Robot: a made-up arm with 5 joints.
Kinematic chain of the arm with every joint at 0, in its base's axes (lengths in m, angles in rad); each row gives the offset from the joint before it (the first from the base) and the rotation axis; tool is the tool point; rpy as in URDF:
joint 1: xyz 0.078 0 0.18 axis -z
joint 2: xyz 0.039 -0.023 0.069 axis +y
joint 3: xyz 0.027 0 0.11 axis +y
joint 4: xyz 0.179 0 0.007 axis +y
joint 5: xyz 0.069 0.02 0 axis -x
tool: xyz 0 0 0 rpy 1.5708 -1.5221 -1.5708
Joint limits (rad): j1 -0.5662..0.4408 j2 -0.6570..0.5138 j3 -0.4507..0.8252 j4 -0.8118..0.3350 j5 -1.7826..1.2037
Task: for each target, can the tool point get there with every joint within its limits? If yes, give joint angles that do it. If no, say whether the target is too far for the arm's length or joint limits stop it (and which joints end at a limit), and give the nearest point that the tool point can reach.
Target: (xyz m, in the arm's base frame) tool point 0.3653 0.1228 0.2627
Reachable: yes | joints -0.4134 0.1494 0.2287 0.0961 -0.0951
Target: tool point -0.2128 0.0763 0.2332
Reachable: no: joint limits stop it (at a limit: joint 1, joint 2, joint 3, joint 4) | nearest point 0.2124 0.0819 0.0903 | short by 0.449 m
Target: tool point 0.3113 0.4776 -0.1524
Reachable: no: too far | nearest point 0.2976 0.1360 0.1278 | short by 0.442 m
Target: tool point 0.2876 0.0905 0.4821
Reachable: yes | joints -0.4208 -0.3984 0.0652 -0.6158 -1.4540
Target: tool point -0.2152 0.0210 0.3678
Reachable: no: joint limits stop it (at a limit: joint 1, joint 2, joint 3, joint 4) | nearest point 0.1162 0.0207 0.5807 | short by 0.394 m
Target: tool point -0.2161 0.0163 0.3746
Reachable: no: joint limits stop it (at a limit: joint 1, joint 2, joint 3, joint 4) | nearest point 0.1162 0.0207 0.5807 | short by 0.391 m
